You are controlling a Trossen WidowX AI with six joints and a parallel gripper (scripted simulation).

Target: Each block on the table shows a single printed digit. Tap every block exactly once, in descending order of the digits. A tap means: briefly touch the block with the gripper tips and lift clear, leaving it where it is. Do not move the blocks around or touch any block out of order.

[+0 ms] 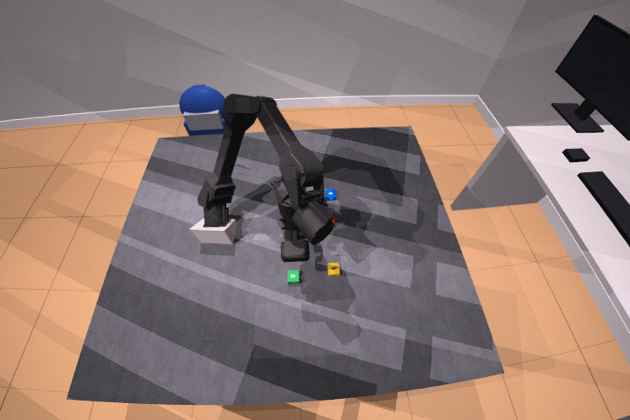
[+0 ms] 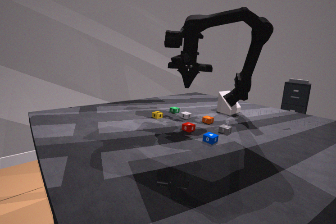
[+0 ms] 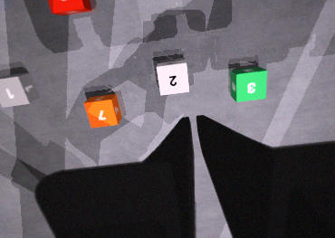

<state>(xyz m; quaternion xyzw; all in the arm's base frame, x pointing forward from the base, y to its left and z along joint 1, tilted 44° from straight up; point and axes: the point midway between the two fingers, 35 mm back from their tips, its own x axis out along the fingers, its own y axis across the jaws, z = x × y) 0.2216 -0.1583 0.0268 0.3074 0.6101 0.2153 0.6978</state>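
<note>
Right now my gripper tip is 3 cm short of the grey block 1, 19 cm to the right of it and 11 cm above it. Round my gripper tip: orange block 7: 2 cm behind, 10 cm to the left, 11 cm below; green block 3: 2 cm behind, 7 cm to the right, 11 cm below; white block 2: 1 cm to the left, 11 cm below.
</note>
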